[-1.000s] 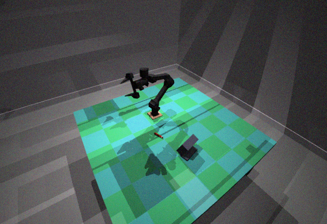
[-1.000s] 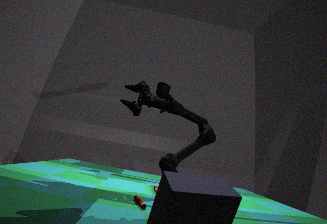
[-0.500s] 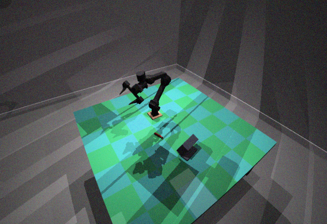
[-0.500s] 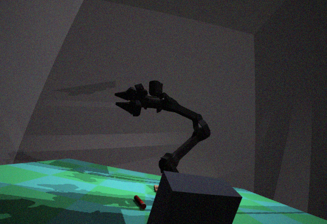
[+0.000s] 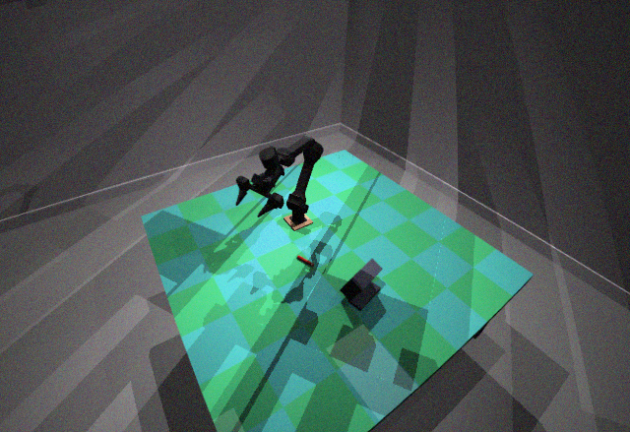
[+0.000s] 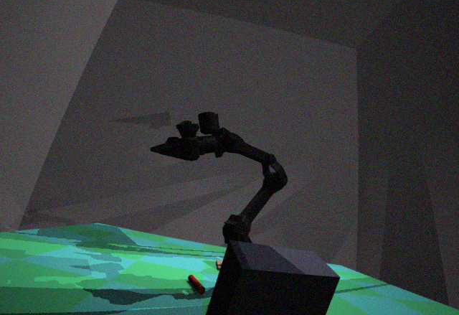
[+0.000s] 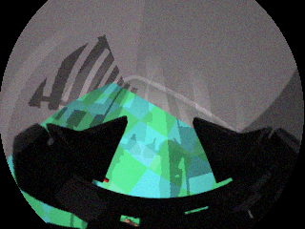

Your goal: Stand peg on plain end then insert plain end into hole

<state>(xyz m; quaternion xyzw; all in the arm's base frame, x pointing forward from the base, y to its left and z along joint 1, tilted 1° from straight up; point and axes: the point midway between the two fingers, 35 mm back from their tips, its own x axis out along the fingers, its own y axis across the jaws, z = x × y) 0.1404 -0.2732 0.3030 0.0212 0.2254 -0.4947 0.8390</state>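
Now: the red peg 29 cm below my gripper tip, 19 cm to the left of it and 10 cm ahead of it. Round my gripper tip: sloped panel: 32 cm ahead, 28 cm to the left, 23 cm below.
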